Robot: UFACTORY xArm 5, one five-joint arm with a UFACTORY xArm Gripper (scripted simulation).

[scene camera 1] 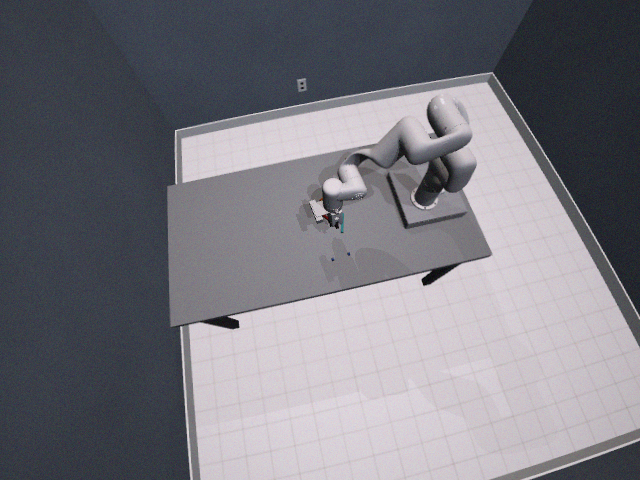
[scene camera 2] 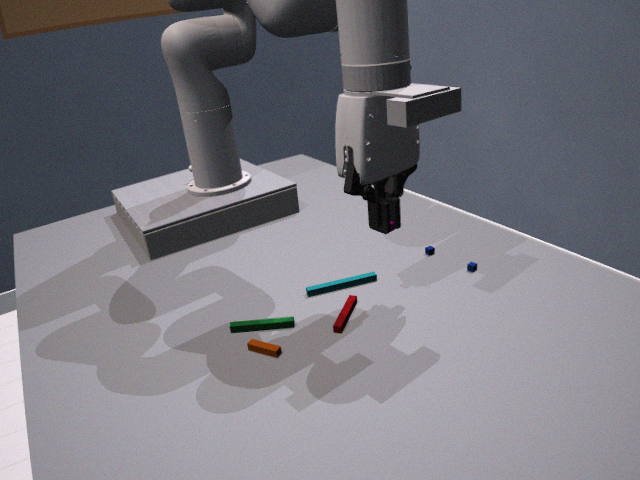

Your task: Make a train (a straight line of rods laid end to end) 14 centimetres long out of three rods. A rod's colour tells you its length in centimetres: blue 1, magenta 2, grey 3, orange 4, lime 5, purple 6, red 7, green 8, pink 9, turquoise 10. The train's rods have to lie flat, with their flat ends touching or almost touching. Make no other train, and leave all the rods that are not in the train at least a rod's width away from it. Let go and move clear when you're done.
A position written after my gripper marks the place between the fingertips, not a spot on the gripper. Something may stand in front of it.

In view: my gripper (scene camera 2: 384, 228) and a green rod (scene camera 2: 286, 322).
